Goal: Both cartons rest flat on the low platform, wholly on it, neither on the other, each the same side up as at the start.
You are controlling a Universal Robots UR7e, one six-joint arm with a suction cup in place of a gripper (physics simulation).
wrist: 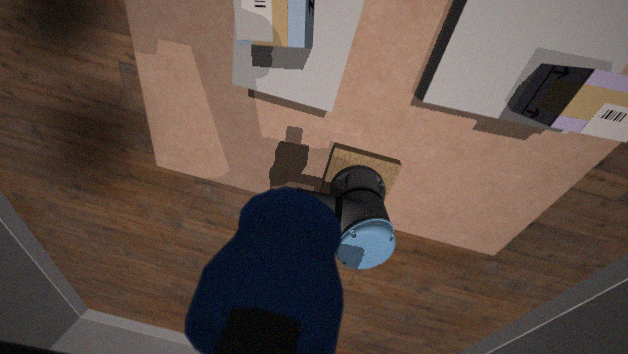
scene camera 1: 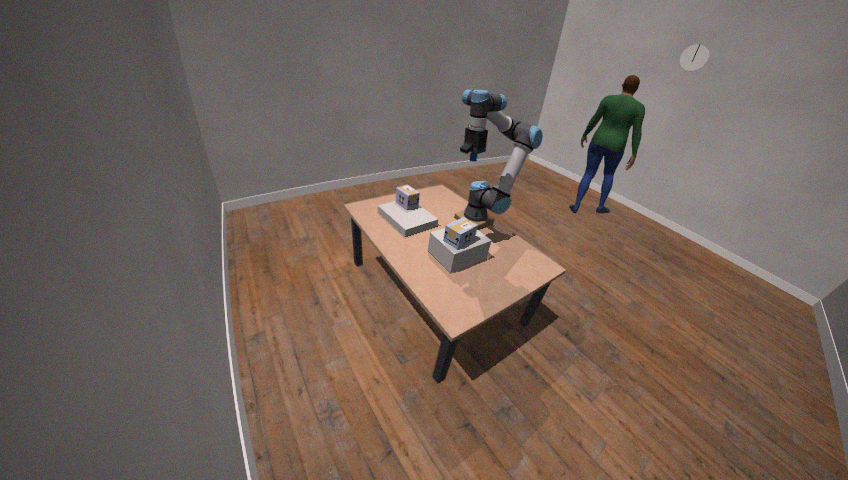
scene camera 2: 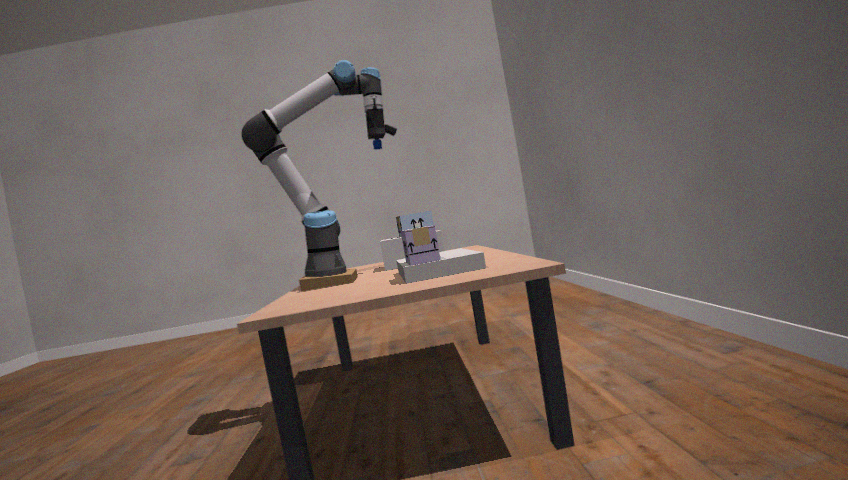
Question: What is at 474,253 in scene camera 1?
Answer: A tall grey block.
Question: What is my suction cup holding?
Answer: Nothing.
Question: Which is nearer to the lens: the low grey platform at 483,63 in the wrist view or the tall grey block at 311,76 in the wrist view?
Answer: The tall grey block.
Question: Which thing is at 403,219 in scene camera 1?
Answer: A low grey platform.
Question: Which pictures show the low grey platform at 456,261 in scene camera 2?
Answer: The wrist view, scene camera 1 and scene camera 2: all of them.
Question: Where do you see my suction cup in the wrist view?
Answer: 282,258
